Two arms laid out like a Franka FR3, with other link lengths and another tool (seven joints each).
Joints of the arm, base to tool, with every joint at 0 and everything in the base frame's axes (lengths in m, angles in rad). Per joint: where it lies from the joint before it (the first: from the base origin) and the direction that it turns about. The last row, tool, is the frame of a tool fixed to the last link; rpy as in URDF.
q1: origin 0 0 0.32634 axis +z
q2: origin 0 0 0 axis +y
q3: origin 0 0 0.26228 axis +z
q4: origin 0.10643 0 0 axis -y
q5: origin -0.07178 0 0.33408 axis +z
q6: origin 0 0 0 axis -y
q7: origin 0.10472 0 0 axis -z
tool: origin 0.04 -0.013 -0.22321 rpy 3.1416 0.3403 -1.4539
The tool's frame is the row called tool.
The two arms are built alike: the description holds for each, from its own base.
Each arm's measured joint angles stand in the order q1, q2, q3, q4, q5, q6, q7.
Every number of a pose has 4 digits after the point. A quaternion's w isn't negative.
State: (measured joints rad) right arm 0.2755 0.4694 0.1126 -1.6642 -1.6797 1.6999 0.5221; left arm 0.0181 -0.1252 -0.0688 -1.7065 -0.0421 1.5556 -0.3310
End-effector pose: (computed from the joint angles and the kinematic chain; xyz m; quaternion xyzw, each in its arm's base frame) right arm 0.7235 0.0697 0.3455 0.7383 -0.3642 0.4605 0.3321; left arm 0.5475 -0.0373 0.4411 -0.8202 0.5489 0.1436 0.0730
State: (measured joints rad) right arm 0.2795 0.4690 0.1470 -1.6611 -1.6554 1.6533 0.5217; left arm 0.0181 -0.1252 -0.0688 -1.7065 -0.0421 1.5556 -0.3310
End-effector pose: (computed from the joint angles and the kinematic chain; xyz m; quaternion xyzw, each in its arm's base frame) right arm 0.7150 0.0825 0.3464 0.7368 -0.3740 0.4557 0.3311; left arm 0.5475 -0.0373 0.4411 -0.8202 0.5489 0.1436 0.0730
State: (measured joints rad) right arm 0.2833 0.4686 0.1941 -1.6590 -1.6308 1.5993 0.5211; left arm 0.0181 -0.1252 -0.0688 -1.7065 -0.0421 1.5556 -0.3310
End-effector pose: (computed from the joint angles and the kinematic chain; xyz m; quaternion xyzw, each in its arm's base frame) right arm 0.7038 0.1012 0.3467 0.7370 -0.3818 0.4503 0.3291; left arm 0.5475 -0.0373 0.4411 -0.8202 0.5489 0.1436 0.0730
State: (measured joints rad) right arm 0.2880 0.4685 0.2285 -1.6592 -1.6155 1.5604 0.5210; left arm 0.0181 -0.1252 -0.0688 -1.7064 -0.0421 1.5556 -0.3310
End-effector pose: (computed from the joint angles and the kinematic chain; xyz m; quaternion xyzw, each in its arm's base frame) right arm 0.6948 0.1162 0.3466 0.7378 -0.3851 0.4468 0.3282; left arm 0.5475 -0.0373 0.4412 -0.8202 0.5489 0.1435 0.0730
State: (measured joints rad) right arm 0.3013 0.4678 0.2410 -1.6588 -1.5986 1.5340 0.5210; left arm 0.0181 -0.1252 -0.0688 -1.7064 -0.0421 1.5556 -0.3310
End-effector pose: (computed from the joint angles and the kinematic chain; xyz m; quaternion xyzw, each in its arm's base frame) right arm 0.6877 0.1261 0.3463 0.7380 -0.3883 0.4435 0.3283; left arm 0.5475 -0.0373 0.4412 -0.8202 0.5489 0.1435 0.0730
